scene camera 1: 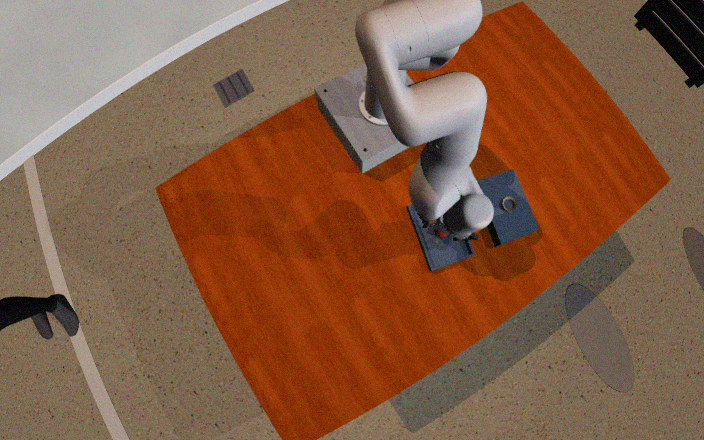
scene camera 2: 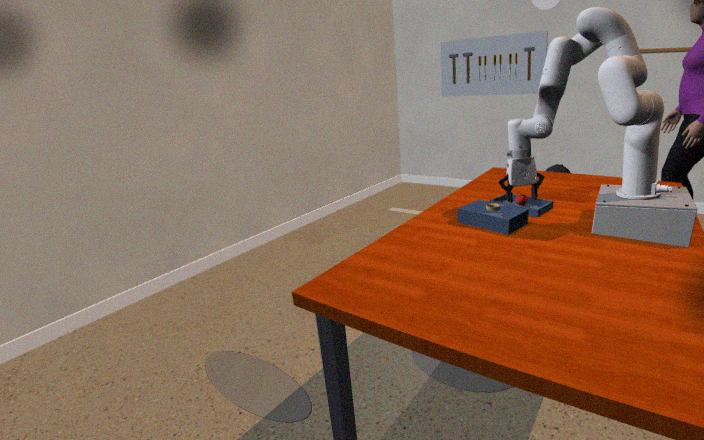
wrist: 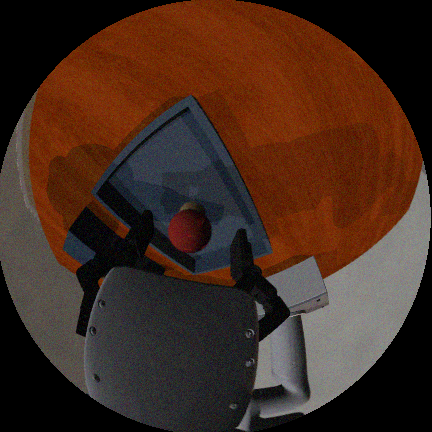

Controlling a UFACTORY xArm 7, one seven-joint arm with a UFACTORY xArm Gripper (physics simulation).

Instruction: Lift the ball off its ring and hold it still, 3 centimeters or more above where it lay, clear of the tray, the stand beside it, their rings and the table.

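Places are measured from the arm's base along level axes (x back, y right, z up), in millimetres.
Where they show: gripper, fingertip midpoint: (scene camera 1: 440, 229) (scene camera 2: 522, 200) (wrist: 192, 229); arm's base, origin of the base link: (scene camera 2: 638, 194).
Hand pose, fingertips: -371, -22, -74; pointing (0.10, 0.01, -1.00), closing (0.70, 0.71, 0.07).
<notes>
Each offset is from my fingertips to the top centre of the thing, as dx, dy, dz. "*": to the spot under its first point. Level surfaces: height alone.
The red ball @[-3, -2, +24] (scene camera 1: 441, 234) (scene camera 2: 520, 199) (wrist: 190, 231) rests in the blue tray @[-3, -2, +0] (scene camera 1: 450, 260) (scene camera 2: 545, 207) (wrist: 172, 142). Part of its tan ring @[* -15, +6, -18] (wrist: 190, 205) shows behind it in the wrist view; the ball hides the rest. My gripper (scene camera 1: 449, 230) (scene camera 2: 522, 199) (wrist: 192, 229) is open and points down over the tray, with one finger on each side of the ball and a gap between each finger and the ball in the wrist view. How far the fingertips reach down beside the ball is hard to tell. The arm partly covers the tray in scene camera 1.
The blue stand (scene camera 1: 520, 228) (scene camera 2: 481, 220) (wrist: 74, 248) is beside the tray, with a brass-coloured ring @[* -14, -187, +30] (scene camera 1: 503, 206) (scene camera 2: 492, 209) on top. One finger is near the tray's stand-side wall. The arm's grey base block (scene camera 1: 342, 116) (scene camera 2: 641, 223) (wrist: 295, 282) is on the orange table @[dz -28] (scene camera 1: 311, 321) (scene camera 2: 493, 290) (wrist: 300, 75).
</notes>
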